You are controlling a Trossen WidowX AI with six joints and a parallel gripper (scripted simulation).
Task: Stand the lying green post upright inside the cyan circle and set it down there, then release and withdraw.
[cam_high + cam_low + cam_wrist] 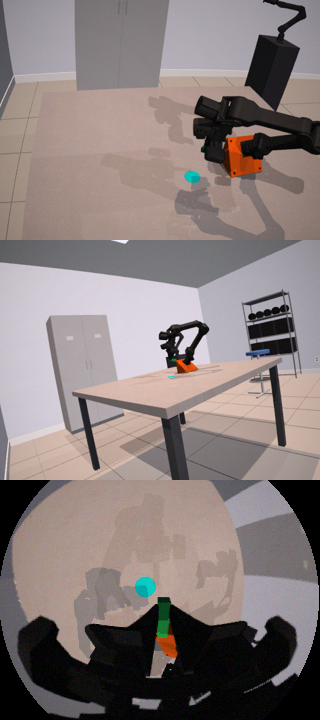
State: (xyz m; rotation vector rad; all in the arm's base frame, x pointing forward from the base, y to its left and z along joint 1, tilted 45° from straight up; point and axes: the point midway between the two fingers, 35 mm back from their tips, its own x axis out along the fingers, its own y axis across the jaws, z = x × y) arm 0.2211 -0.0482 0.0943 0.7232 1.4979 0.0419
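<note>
Now: gripper tip 20 mm short of the cyan circle and 140 mm above it. From my gripper tip the other things lie so: green post: 20 mm behind, 10 mm to the left, 10 mm below.
</note>
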